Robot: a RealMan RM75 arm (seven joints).
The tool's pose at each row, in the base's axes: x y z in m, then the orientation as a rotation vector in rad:
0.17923 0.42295 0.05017 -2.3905 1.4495 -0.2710
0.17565 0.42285 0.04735 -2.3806 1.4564 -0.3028
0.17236 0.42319 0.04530 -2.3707 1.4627 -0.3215
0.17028 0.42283 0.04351 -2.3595 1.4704 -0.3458
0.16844 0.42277 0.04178 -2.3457 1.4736 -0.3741
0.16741 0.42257 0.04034 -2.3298 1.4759 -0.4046
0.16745 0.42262 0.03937 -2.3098 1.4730 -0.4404
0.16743 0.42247 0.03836 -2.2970 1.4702 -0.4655
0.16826 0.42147 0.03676 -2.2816 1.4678 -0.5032
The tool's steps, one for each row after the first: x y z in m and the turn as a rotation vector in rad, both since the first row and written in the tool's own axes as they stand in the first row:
-0.00155 0.00405 0.00142 0.0133 0.0195 0.0040
-0.00336 0.00738 0.00230 0.0230 0.0306 0.0094
-0.00399 0.00991 0.00321 0.0344 0.0454 0.0153
-0.00477 0.01210 0.00420 0.0507 0.0607 0.0194
-0.00506 0.01357 0.00516 0.0694 0.0767 0.0237
-0.00508 0.01388 0.00608 0.0946 0.0935 0.0261
-0.00494 0.01434 0.00699 0.1116 0.1056 0.0269
-0.00366 0.01469 0.00856 0.1330 0.1259 0.0272

